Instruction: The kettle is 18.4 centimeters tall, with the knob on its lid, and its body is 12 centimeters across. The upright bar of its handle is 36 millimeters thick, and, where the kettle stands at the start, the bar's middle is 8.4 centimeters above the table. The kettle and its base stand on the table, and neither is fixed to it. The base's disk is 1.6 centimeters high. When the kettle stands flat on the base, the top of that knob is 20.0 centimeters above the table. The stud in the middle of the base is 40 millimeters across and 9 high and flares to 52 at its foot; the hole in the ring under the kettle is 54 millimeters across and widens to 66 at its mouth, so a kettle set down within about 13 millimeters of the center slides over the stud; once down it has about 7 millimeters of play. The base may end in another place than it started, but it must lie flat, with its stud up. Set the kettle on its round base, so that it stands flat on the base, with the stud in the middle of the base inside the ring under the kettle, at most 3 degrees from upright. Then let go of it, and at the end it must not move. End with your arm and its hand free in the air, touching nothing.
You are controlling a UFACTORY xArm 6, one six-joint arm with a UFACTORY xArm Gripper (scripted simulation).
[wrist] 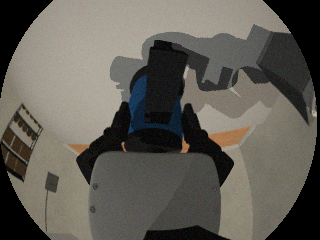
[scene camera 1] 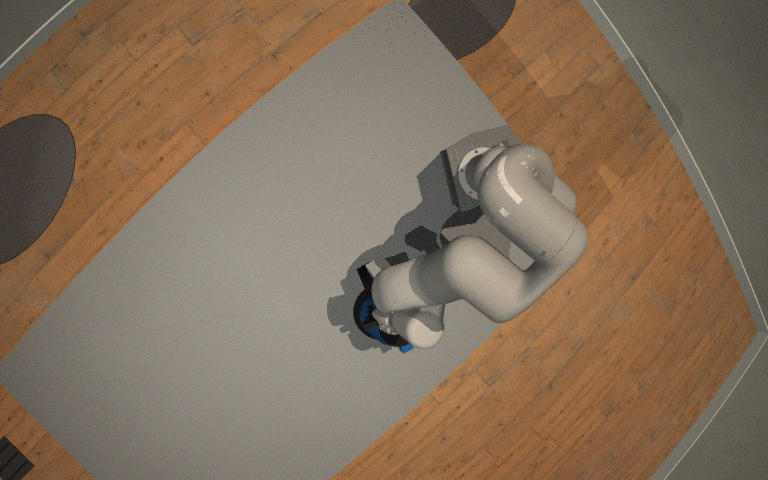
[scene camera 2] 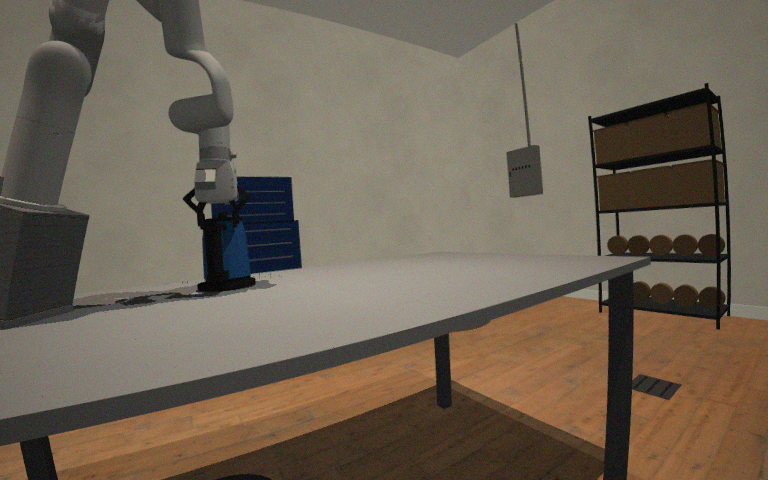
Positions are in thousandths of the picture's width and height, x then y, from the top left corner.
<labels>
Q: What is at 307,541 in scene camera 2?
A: A blue kettle.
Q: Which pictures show my gripper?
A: The wrist view, scene camera 1 and scene camera 2: all of them.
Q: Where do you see a blue kettle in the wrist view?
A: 505,548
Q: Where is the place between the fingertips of my gripper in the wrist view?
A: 489,460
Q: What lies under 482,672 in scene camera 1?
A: My gripper.
</labels>
